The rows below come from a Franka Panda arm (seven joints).
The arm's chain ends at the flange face. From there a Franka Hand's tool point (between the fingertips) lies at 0.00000 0.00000 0.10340 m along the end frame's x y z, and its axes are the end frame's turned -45 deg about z.
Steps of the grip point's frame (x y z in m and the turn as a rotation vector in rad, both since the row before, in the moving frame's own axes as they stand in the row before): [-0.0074 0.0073 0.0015 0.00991 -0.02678 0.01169]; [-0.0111 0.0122 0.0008 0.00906 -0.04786 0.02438]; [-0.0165 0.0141 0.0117 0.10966 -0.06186 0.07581]
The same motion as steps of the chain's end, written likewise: [0.0026 0.0092 0.0015 -0.01193 -0.02594 0.01169]; [0.0050 0.0137 0.0009 -0.02744 -0.04025 0.02438]; [0.0107 0.0256 0.0125 0.03380 -0.12128 0.07581]
